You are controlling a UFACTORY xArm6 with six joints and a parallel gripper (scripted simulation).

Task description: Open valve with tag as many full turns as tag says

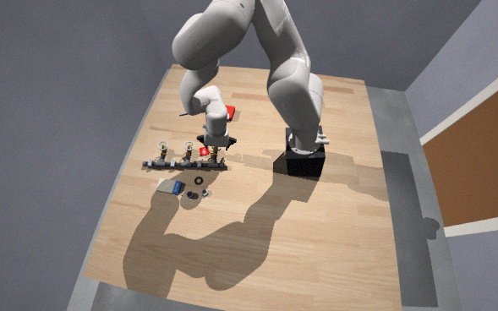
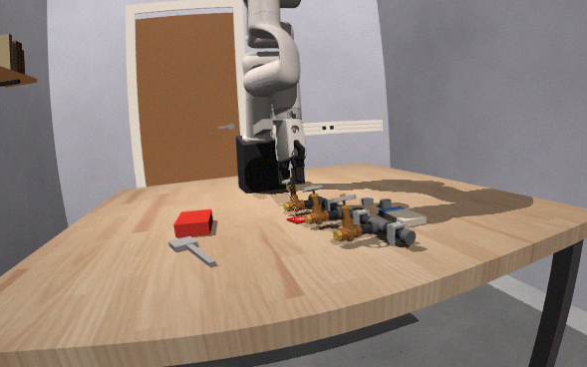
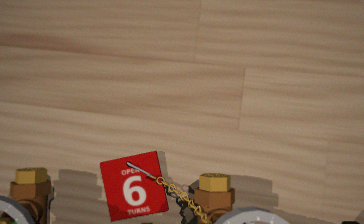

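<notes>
Right now my hand is 80 mm short of the red tag, 80 mm above it and 10 mm to the left of it. The rest, counted from my hand: grey hammer-like tool (240 mm to the right, 210 mm ahead, 80 mm below); grey box (210 mm to the left, 190 mm ahead, 70 mm below); red box (250 mm to the right, 70 mm below, 50 mm ahead).
</notes>
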